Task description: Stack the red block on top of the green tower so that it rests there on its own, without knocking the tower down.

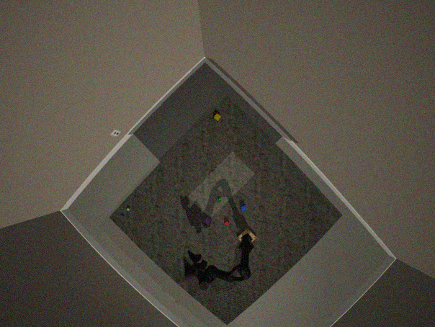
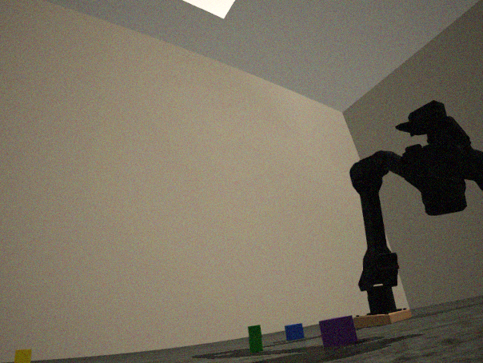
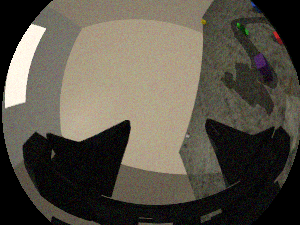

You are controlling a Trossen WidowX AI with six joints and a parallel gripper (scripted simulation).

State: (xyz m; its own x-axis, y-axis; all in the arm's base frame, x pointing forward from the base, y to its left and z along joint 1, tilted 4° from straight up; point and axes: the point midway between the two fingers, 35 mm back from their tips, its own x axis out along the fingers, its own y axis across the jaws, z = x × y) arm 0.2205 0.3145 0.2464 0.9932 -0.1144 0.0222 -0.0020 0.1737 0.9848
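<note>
Now: gripper tip 70 mm past the red block, 290 mm to the left of it and 240 mm above it. Also, from my gripper tip: yellow block: 570 mm ahead, 720 mm to the right, 240 mm below; purple block: 40 mm ahead, 190 mm to the right, 230 mm below; blue block: 50 mm behind, 450 mm to the right, 240 mm below.
</note>
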